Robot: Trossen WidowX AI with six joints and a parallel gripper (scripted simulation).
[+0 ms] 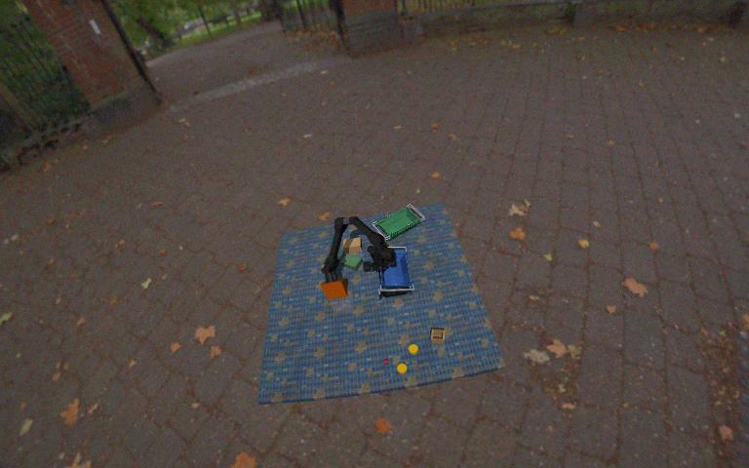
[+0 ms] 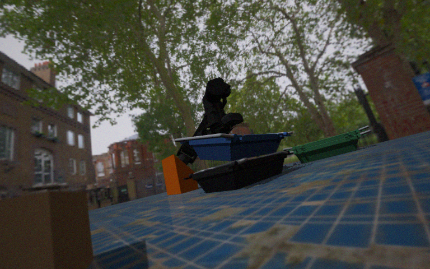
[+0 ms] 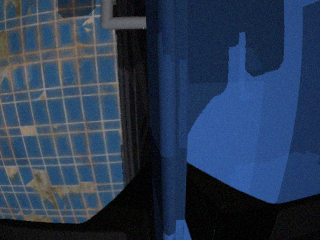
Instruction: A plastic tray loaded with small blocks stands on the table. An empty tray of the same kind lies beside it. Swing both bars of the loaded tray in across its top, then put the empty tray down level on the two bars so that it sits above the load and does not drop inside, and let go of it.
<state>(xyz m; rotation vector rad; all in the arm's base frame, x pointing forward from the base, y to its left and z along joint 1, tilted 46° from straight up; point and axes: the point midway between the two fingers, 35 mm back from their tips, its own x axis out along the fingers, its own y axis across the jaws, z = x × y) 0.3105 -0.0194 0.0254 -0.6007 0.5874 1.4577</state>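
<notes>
Right now the blue tray is 7 cm ahead of my gripper tip and 2 cm above it. The rest, counted from my gripper tip: tan block (34 cm to the left, 19 cm behind, 8 cm below); then small brown box (43 cm to the right, 24 cm ahead, 9 cm below); then green block (20 cm to the left, 20 cm behind, 9 cm below).
</notes>
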